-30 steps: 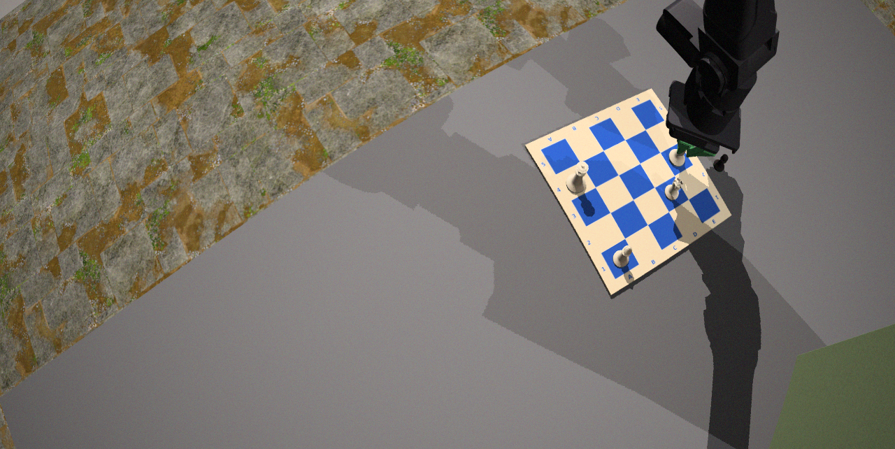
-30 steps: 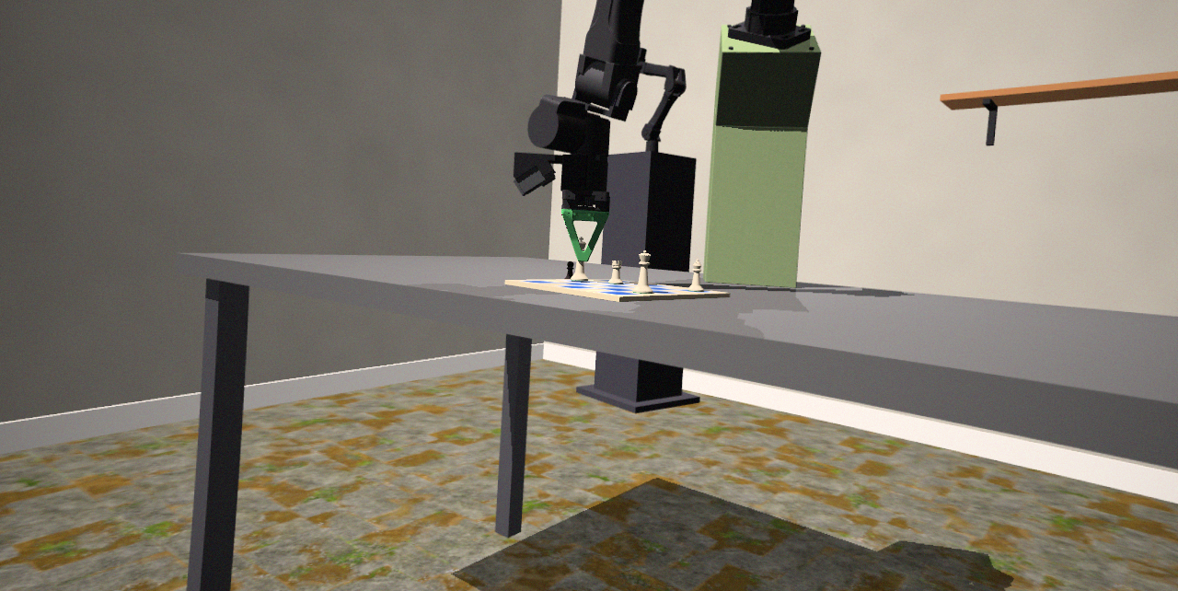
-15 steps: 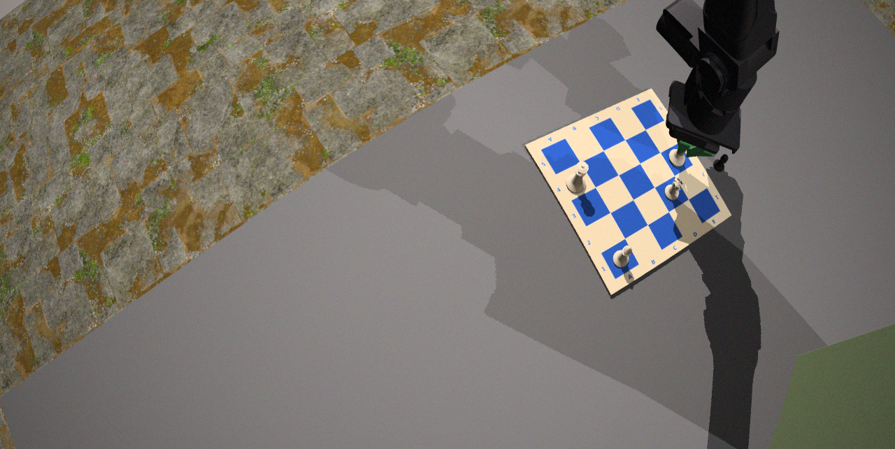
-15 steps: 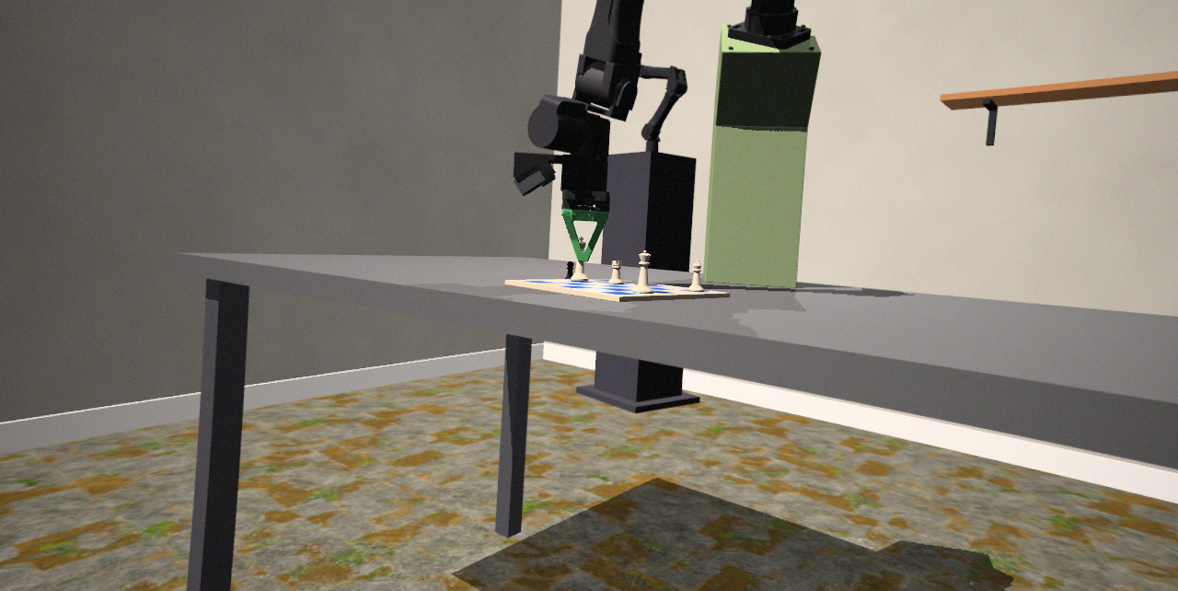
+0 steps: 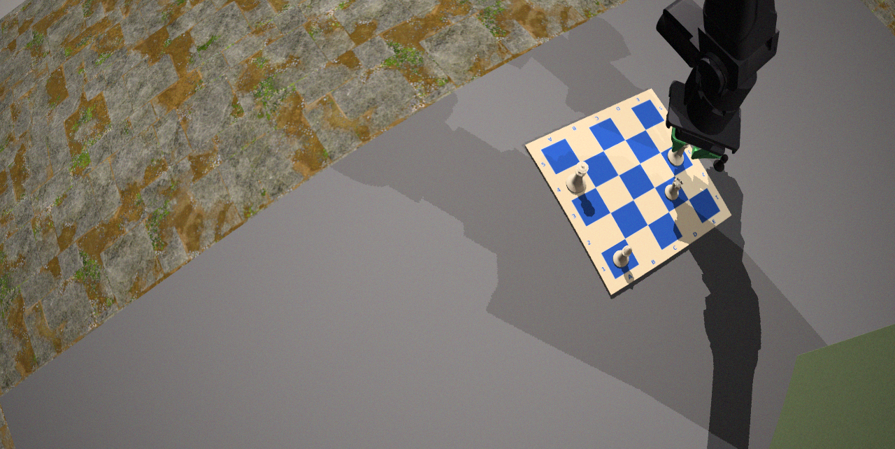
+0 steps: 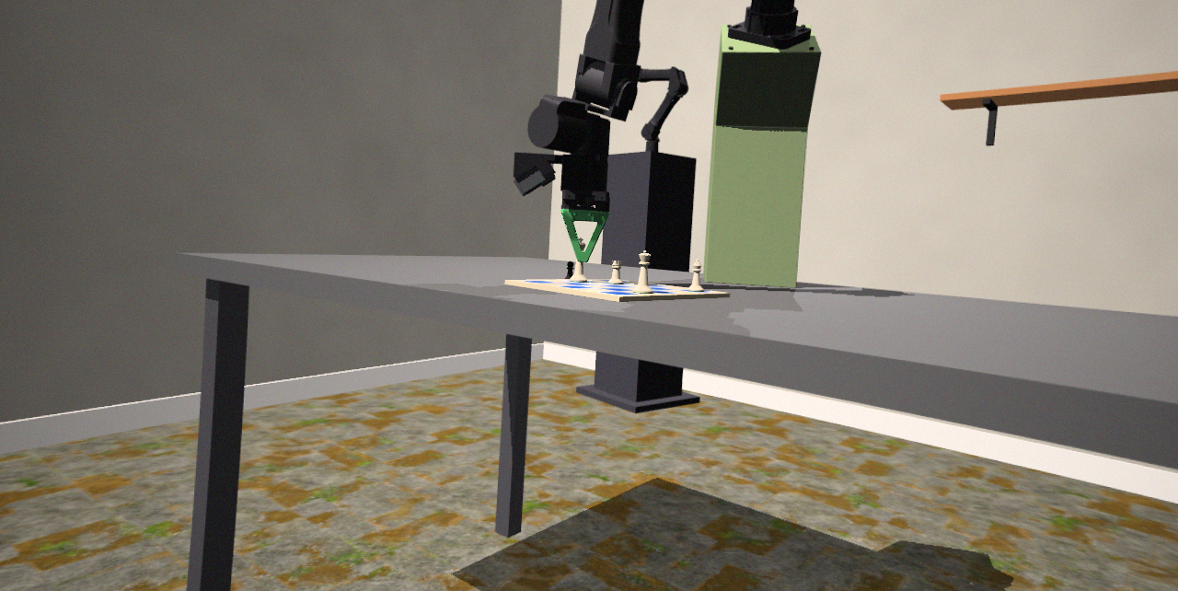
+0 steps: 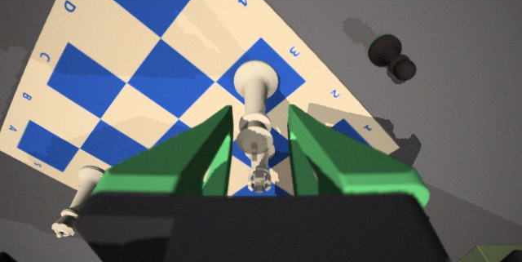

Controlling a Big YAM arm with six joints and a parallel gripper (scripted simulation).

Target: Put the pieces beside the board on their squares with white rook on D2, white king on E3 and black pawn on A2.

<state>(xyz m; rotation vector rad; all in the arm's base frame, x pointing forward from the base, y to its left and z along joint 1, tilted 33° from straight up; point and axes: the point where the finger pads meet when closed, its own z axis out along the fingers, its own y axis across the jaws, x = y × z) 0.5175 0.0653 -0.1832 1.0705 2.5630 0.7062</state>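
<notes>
Now: the white king 10 mm below my hand and 10 mm ahead of it. Round my hand: board: 70 mm to the left, 40 mm below; then white pawn: 140 mm to the left, 90 mm behind, 20 mm below; then black pawn: 70 mm to the right, 30 mm below, 30 mm behind.
</notes>
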